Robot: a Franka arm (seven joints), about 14 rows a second.
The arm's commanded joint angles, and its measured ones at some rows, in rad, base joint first. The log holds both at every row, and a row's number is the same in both.
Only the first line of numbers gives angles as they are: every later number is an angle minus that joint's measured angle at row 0.
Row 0, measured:
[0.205 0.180 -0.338 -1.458 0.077 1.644 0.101]
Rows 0 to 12, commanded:
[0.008 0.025 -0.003 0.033 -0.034 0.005 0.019]
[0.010 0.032 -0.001 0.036 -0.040 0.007 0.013]
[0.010 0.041 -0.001 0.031 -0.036 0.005 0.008]
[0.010 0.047 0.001 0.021 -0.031 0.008 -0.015]
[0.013 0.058 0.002 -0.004 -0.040 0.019 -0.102]
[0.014 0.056 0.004 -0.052 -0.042 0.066 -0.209]
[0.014 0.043 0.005 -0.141 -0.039 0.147 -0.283]
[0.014 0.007 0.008 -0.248 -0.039 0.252 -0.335]
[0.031 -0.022 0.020 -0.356 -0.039 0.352 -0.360]
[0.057 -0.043 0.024 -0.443 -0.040 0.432 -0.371]
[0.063 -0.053 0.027 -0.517 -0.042 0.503 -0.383]
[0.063 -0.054 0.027 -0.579 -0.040 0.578 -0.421]
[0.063 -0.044 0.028 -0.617 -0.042 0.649 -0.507]
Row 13, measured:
[0.050 0.022 0.031 -0.473 -0.028 0.530 -0.402]
